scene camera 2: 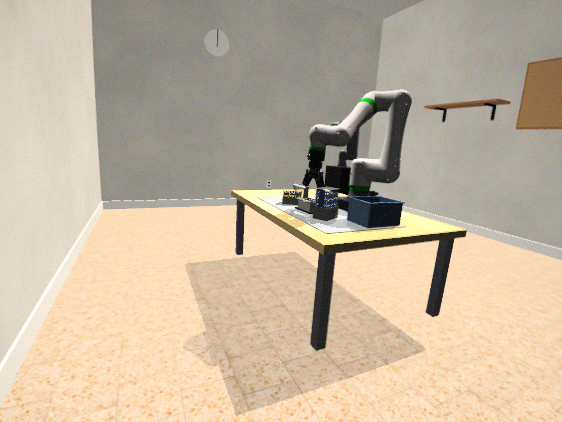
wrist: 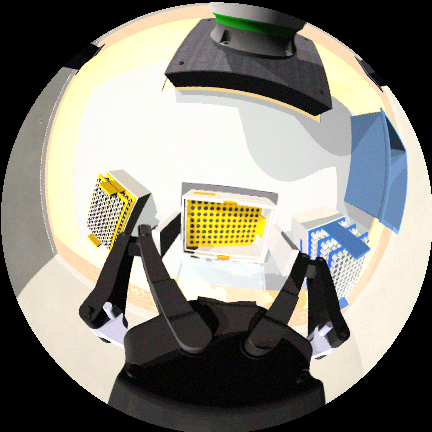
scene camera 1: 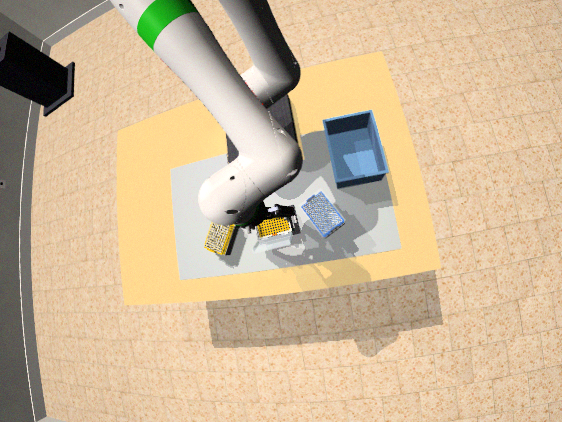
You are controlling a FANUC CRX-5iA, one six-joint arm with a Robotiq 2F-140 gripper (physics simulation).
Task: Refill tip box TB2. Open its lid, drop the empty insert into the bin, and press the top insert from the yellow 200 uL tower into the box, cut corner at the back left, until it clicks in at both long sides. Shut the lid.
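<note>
Tip box TB2 (scene camera 2: 306, 204) (wrist: 245, 258) stands between the two towers, its clear lid (scene camera 1: 272, 243) (wrist: 220, 275) open toward the front table edge. The yellow insert (scene camera 1: 274, 226) (wrist: 222, 223) lies inside, its holes without tips, with a gap at the right in the wrist view. My gripper (scene camera 1: 273, 229) (scene camera 2: 313, 185) (wrist: 225, 228) is open, with one finger beyond each short side of the box. Whether the pads touch the box cannot be told. The yellow tower (scene camera 1: 218, 237) (scene camera 2: 293, 195) (wrist: 107, 212) stands left of the box, filled with tips. The blue bin (scene camera 1: 362, 179) (scene camera 2: 374, 212) (wrist: 367, 165) is at the right.
A blue tip tower (scene camera 1: 323, 215) (scene camera 2: 326, 200) (wrist: 342, 252) stands close to the right finger, between the box and the bin. The yellow tower is near the left finger. The dark robot base plate (wrist: 245, 70) is behind. All stand on a table (scene camera 1: 155, 292) (scene camera 2: 280, 217).
</note>
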